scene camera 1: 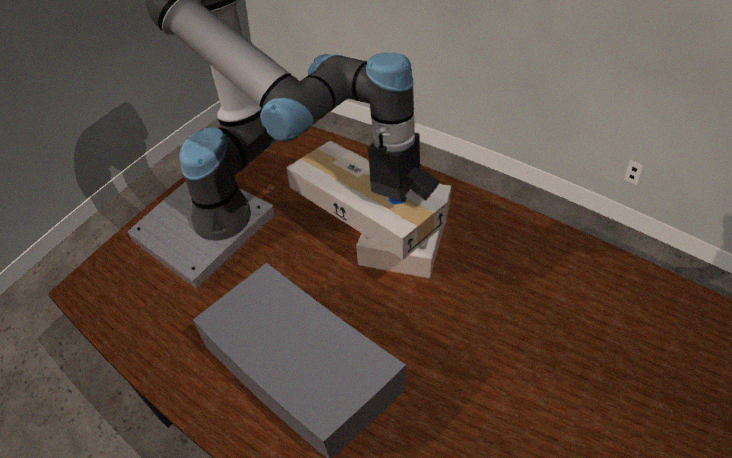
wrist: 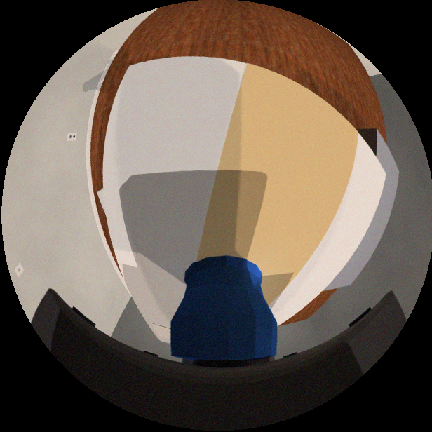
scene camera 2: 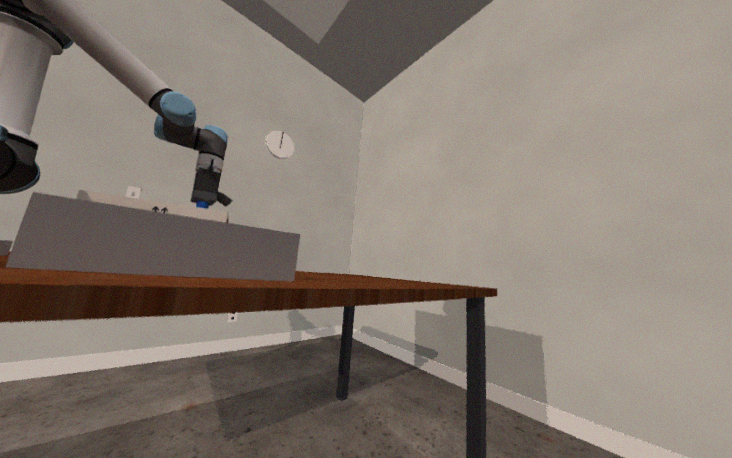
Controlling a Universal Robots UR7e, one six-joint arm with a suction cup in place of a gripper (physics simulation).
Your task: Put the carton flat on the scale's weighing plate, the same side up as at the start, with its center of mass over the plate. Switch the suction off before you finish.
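Where they show: hand, tool point: (scene camera 1: 397,203); arm's base, link origin: (scene camera 1: 221,218).
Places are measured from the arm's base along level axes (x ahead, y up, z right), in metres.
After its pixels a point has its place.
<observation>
The carton (scene camera 1: 318,189) {x 0.262, y 0.140, z -0.071 m} (scene camera 2: 183,209) {x 0.372, y 0.137, z -0.046 m} (wrist: 175,115) is long and white with tan tape along its top and up arrows on its sides. It looks about level, low over the white scale (scene camera 1: 385,261) {x 0.411, y -0.004, z -0.080 m}. Its right end lies across the scale and its left part reaches well past it. The weighing plate is mostly hidden under the carton, and whether the carton touches it cannot be told. My gripper (scene camera 1: 397,200) (scene camera 2: 202,205) (wrist: 224,265), a blue suction cup, is on the carton's top toward its right end and holds it. The carton's arrows point up.
A large grey block (scene camera 1: 296,345) {x 0.412, y 0.066, z 0.223 m} (scene camera 2: 151,243) {x 0.334, y 0.015, z 0.315 m} lies on the wooden table (scene camera 1: 539,334) {x 0.780, y -0.033, z -0.079 m} (scene camera 2: 377,286) {x 0.716, y -0.033, z 0.445 m} in front of the scale. The arm's grey base plate (scene camera 1: 178,248) {x -0.029, y -0.002, z 0.134 m} is at the left. A wall stands behind the table.
</observation>
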